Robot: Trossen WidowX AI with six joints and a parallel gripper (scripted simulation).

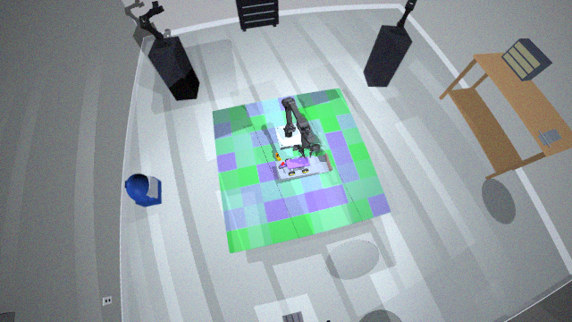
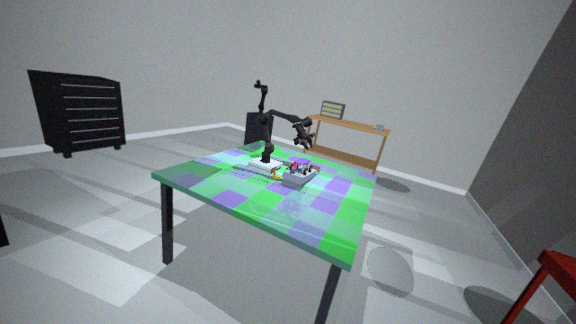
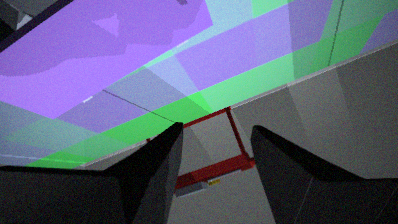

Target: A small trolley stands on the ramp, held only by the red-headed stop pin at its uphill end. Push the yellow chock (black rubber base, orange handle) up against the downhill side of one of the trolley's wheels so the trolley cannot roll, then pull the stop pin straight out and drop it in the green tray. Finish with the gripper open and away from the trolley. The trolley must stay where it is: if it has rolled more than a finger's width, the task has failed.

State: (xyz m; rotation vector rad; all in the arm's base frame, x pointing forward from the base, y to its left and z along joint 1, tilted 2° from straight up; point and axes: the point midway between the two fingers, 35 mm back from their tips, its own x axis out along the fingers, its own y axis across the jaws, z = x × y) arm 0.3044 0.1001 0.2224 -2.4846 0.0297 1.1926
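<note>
The yellow chock is 220 mm below my gripper tip, 210 mm to the right of it and 120 mm behind it. Also, from my gripper tip: brown block (210 mm below, 200 mm to the left, 50 mm behind); then purple trolley (130 mm below, 70 mm to the right); then stop pin (180 mm to the right, 110 mm below).
</note>
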